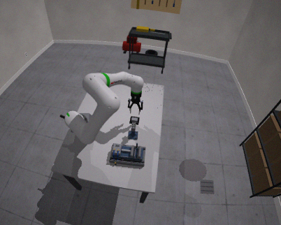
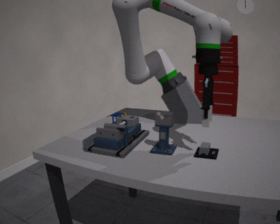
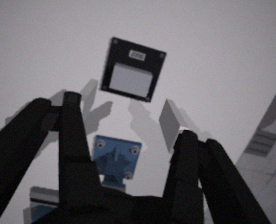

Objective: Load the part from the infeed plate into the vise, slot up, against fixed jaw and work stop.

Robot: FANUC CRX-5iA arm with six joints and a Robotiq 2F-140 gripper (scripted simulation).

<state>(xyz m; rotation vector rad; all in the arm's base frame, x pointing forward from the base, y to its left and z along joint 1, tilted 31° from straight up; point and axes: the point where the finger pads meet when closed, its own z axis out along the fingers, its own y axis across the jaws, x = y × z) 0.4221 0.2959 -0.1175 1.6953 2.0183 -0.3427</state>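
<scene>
Now: hand 14 cm above the part. Round my hand: air cylinder rod: 3 cm ahead, 39 cm to the right, 8 cm below; blue work stop: 11 cm ahead, 30 cm to the right, 10 cm below; black infeed plate: 1 cm to the left, 15 cm below.
</scene>
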